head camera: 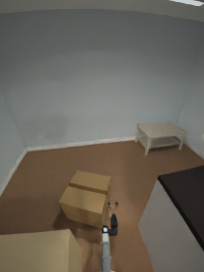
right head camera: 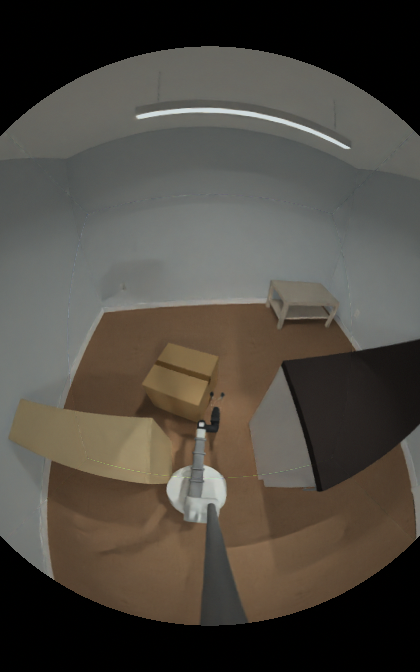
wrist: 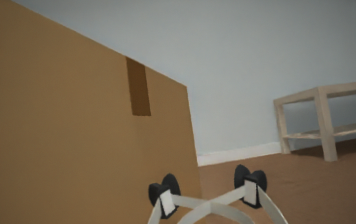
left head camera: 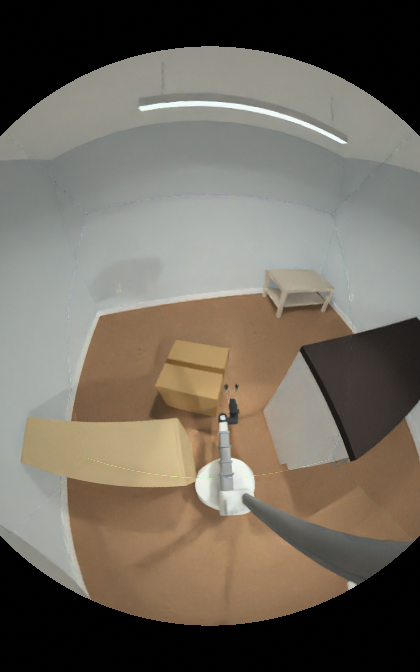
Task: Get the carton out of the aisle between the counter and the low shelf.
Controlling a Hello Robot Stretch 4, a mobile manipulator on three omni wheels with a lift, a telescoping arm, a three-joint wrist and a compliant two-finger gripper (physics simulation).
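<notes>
A brown carton with a darker tape strip stands on the floor beyond the far side of the tan low shelf. It is turned at an angle and left of the arm's line. The counter, dark-topped with a pale side, stands at the right. My gripper is open and empty, beside the carton's right side. In the wrist view the carton fills the left; whether a finger touches it I cannot tell.
A pale low table stands at the back right near the wall. My round white base stands between the low shelf's end and the counter. Brown floor runs between the carton and the back wall.
</notes>
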